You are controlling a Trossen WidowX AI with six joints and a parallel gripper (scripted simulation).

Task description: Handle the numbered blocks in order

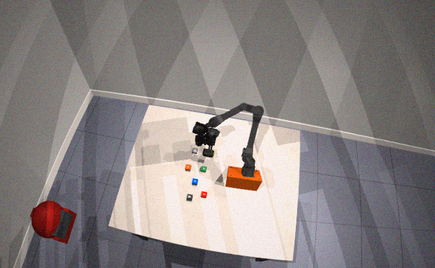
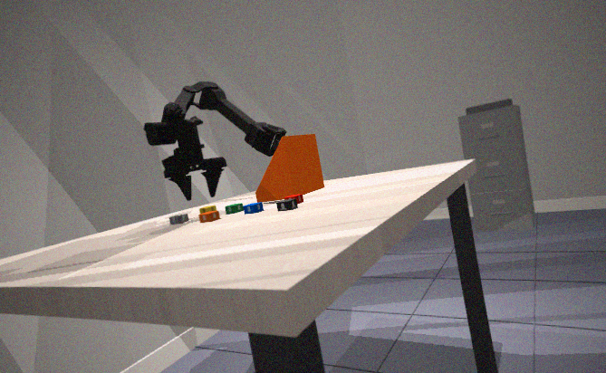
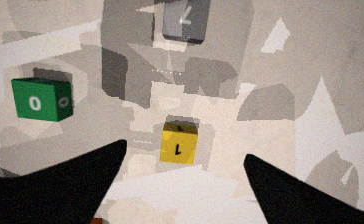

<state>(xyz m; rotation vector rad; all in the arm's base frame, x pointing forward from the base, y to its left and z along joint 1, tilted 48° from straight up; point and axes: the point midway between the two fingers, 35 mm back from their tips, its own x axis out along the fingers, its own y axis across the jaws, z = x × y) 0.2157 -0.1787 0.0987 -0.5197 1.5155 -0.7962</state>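
The yellow block lies 30 mm below my gripper tip, 10 mm to the left of it and 10 mm behind it. The rest, counted from my gripper tip: green block 120 mm to the left, 30 mm below, 30 mm ahead; orange block 130 mm ahead, 120 mm to the left, 30 mm below; grey block 100 mm ahead, 30 mm below.
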